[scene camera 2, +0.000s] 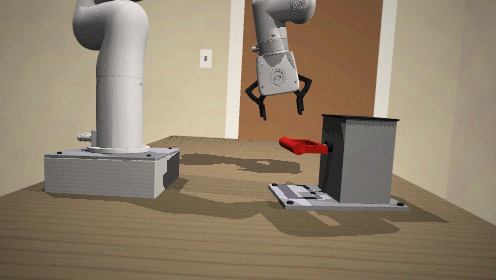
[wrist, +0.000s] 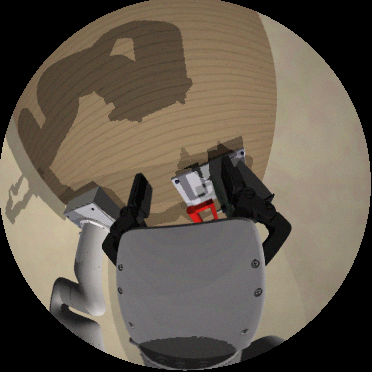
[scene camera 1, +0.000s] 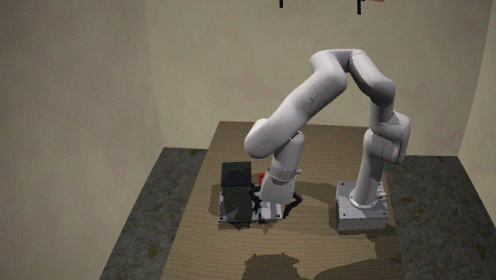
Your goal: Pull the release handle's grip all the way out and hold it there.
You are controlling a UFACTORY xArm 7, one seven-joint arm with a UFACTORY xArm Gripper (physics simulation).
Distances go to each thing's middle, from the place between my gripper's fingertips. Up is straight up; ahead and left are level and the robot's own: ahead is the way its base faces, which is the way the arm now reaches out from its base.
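Labels:
Metal base plate (scene camera 2: 292, 197): my hand is 90 mm short of it, 150 mm above it and 200 mm to the left of it.

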